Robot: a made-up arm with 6 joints. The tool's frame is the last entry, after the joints.
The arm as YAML. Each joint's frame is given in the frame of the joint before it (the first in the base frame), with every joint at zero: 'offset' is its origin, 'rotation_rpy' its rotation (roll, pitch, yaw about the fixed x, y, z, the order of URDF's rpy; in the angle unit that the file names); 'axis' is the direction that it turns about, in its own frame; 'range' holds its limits. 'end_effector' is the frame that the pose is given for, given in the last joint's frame.
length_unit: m
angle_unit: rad
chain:
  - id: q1
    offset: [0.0, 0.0, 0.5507]
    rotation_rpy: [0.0, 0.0, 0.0]
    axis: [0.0, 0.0, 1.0]
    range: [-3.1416, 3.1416]
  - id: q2
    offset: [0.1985, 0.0, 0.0]
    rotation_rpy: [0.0, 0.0, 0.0]
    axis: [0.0, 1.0, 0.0]
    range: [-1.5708, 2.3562]
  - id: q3
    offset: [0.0, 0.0, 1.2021]
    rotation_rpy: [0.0, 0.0, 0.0]
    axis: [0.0, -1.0, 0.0]
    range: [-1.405, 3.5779]
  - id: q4
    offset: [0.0, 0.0, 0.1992]
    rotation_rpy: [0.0, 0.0, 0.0]
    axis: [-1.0, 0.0, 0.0]
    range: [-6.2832, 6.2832]
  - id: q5
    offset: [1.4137, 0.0, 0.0]
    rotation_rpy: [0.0, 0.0, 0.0]
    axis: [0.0, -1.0, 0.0]
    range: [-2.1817, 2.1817]
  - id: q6
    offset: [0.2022, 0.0, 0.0]
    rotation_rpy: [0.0, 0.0, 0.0]
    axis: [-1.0, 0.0, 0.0]
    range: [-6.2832, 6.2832]
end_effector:
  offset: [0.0, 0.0, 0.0]
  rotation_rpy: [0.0, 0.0, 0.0]
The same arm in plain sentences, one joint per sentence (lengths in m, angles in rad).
The arm has six revolute joints in a row. What follows holds with every joint at zero, and every direction is one of the base frame's.
Joint 1 is mounted 0.5507 m along +z from the base frame's origin and rotates about +z, from -3.1416 to 3.1416 rad.
Joint 2 is mounted 0.1985 m along +x from joint 1 and rotates about +y, from -1.5708 to 2.3562 rad.
Joint 3 is mounted 1.2021 m along +z from joint 2 and rotates about -y, from -1.4050 to 3.5779 rad.
Joint 4 is mounted 0.1992 m along +z from joint 3 and rotates about -x, from -6.2832 to 6.2832 rad.
Joint 5 is mounted 1.4137 m along +x from joint 4 and rotates about -y, from -2.1817 to 2.1817 rad.
Joint 6 is mounted 0.2022 m along +x from joint 5 and rotates about -x, from -6.2832 to 6.2832 rad.
The tool frame, which is the frame that the pose is given for, is mounted at the same point as joint 6; its axes are parallel to the base frame's.

